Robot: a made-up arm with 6 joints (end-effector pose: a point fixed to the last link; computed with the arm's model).
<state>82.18 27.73 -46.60 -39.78 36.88 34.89</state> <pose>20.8 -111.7 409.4 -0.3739 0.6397 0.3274 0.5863</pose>
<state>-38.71 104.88 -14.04 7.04 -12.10 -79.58</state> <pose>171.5 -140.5 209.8 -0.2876 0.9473 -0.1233 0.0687</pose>
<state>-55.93 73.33 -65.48 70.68 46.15 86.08</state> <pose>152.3 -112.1 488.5 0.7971 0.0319 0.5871 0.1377</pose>
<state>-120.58 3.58 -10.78 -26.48 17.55 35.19</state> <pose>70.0 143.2 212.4 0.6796 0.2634 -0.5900 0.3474</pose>
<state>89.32 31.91 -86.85 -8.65 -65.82 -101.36</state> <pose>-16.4 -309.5 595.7 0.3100 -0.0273 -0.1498 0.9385</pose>
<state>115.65 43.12 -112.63 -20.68 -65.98 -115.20</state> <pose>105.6 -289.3 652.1 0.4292 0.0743 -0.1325 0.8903</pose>
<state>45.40 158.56 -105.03 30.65 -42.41 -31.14</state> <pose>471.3 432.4 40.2 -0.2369 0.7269 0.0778 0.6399</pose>
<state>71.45 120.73 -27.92 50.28 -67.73 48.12</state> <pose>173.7 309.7 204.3 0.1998 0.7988 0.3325 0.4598</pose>
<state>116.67 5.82 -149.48 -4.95 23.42 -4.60</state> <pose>289.1 -568.5 337.7 0.2774 -0.1236 0.7715 0.5590</pose>
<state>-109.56 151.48 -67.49 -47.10 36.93 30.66</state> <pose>-183.3 -393.4 -22.7 -0.7159 -0.6472 -0.0053 0.2619</pose>
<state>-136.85 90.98 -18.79 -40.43 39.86 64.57</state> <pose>-126.2 -65.2 262.9 -0.9667 -0.1175 0.0631 0.2183</pose>
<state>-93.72 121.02 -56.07 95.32 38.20 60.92</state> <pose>30.2 -420.0 207.1 0.7898 -0.4495 0.4113 0.0711</pose>
